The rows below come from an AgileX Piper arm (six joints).
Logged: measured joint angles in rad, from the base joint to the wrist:
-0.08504 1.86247 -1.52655 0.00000 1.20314 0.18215
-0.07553 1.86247 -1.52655 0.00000 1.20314 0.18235
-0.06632 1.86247 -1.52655 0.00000 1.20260 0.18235
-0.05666 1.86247 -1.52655 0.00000 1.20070 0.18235
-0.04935 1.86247 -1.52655 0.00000 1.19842 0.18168
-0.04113 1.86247 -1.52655 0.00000 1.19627 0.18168
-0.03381 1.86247 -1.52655 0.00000 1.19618 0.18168
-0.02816 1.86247 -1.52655 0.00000 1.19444 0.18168
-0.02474 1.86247 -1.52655 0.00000 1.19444 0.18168
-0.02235 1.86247 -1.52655 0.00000 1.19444 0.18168
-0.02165 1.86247 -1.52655 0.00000 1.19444 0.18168
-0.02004 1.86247 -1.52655 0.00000 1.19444 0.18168
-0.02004 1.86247 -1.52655 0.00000 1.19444 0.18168
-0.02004 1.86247 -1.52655 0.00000 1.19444 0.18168
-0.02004 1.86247 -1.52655 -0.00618 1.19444 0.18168
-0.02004 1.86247 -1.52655 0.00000 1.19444 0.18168
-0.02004 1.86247 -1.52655 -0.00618 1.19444 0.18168
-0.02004 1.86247 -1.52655 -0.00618 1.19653 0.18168
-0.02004 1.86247 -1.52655 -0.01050 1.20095 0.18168
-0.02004 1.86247 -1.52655 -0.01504 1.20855 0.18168
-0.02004 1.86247 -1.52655 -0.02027 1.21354 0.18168
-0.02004 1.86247 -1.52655 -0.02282 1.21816 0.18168
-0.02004 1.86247 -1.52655 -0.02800 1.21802 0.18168
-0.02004 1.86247 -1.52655 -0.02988 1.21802 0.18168
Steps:
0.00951 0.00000 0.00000 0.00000 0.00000 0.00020
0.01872 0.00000 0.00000 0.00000 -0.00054 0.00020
0.02838 0.00000 0.00000 0.00000 -0.00244 0.00020
0.03569 0.00000 0.00000 0.00000 -0.00472 -0.00047
0.04391 0.00000 0.00000 0.00000 -0.00687 -0.00047
0.05123 0.00000 0.00000 0.00000 -0.00696 -0.00047
0.05688 0.00000 0.00000 0.00000 -0.00870 -0.00047
0.06030 0.00000 0.00000 0.00000 -0.00870 -0.00047
0.06269 0.00000 0.00000 0.00000 -0.00870 -0.00047
0.06339 0.00000 0.00000 0.00000 -0.00870 -0.00047
0.06500 0.00000 0.00000 0.00000 -0.00870 -0.00047
0.06500 0.00000 0.00000 0.00000 -0.00870 -0.00047
0.06500 0.00000 0.00000 0.00000 -0.00870 -0.00047
0.06500 0.00000 0.00000 -0.00618 -0.00870 -0.00047
0.06500 0.00000 0.00000 0.00000 -0.00870 -0.00047
0.06500 0.00000 0.00000 -0.00618 -0.00870 -0.00047
0.06500 0.00000 0.00000 -0.00618 -0.00661 -0.00047
0.06500 0.00000 0.00000 -0.01050 -0.00219 -0.00047
0.06500 0.00000 0.00000 -0.01504 0.00541 -0.00047
0.06500 0.00000 0.00000 -0.02027 0.01040 -0.00047
0.06500 0.00000 0.00000 -0.02282 0.01502 -0.00047
0.06500 0.00000 0.00000 -0.02800 0.01488 -0.00047
0.06500 0.00000 0.00000 -0.02988 0.01488 -0.00047

